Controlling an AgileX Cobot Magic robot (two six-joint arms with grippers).
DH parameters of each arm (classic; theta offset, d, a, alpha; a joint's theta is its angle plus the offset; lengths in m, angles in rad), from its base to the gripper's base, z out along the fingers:
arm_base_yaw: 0 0.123 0 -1.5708
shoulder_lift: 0.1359 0 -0.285 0
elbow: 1.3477 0 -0.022 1.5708
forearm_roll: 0 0.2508 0 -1.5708
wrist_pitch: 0 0 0.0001 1.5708
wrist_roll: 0 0.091 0 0
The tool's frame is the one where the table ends.
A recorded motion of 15 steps. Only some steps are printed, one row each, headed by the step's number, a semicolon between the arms.
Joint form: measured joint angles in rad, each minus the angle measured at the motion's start. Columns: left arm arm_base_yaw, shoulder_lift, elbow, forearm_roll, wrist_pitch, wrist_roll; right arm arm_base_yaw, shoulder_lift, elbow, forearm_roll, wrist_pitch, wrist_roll.
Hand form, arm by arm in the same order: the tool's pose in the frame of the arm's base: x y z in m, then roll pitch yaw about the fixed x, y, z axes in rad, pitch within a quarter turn. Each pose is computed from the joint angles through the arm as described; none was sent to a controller.
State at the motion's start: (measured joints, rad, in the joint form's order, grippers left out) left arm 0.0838 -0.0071 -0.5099 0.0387 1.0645 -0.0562; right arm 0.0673 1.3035 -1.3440 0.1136 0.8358 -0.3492
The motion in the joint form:
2: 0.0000 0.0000 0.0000 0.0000 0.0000 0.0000; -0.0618 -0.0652 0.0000 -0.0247 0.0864 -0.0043
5: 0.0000 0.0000 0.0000 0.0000 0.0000 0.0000; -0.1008 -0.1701 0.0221 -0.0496 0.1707 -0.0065
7: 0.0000 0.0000 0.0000 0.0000 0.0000 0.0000; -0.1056 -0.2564 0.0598 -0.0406 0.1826 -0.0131
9: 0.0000 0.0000 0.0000 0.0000 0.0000 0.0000; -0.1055 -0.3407 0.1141 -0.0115 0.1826 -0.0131
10: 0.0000 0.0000 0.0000 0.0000 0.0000 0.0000; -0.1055 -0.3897 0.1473 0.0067 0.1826 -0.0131
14: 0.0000 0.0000 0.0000 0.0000 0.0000 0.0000; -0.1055 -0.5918 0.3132 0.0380 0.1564 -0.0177
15: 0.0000 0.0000 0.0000 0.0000 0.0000 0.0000; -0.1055 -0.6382 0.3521 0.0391 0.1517 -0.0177
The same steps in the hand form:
2: -0.0075 0.0025 0.2797 -3.0999 1.1107 -2.9735; 0.2540 0.0078 0.4117 -2.8828 0.8147 -2.6924
5: -0.0075 0.0025 0.2797 -3.0999 1.1107 -2.9735; 0.2184 -0.0024 0.4239 -2.8480 0.8016 -2.7043
7: -0.0075 0.0025 0.2797 -3.0999 1.1107 -2.9735; 0.1928 -0.0017 0.4295 -2.8272 0.8360 -2.6862
9: -0.0075 0.0025 0.2797 -3.0999 1.1107 -2.9735; 0.1696 0.0014 0.4287 -2.8424 0.8755 -2.6879
10: -0.0075 0.0025 0.2797 -3.0999 1.1107 -2.9735; 0.1565 0.0033 0.4269 -2.8544 0.8974 -2.6907
14: -0.0075 0.0025 0.2797 -3.0999 1.1107 -2.9735; 0.1089 0.0074 0.4064 -2.8432 0.9652 -2.6706
15: -0.0075 0.0025 0.2797 -3.0999 1.1107 -2.9735; 0.0989 0.0078 0.4000 -2.8347 0.9764 -2.6637

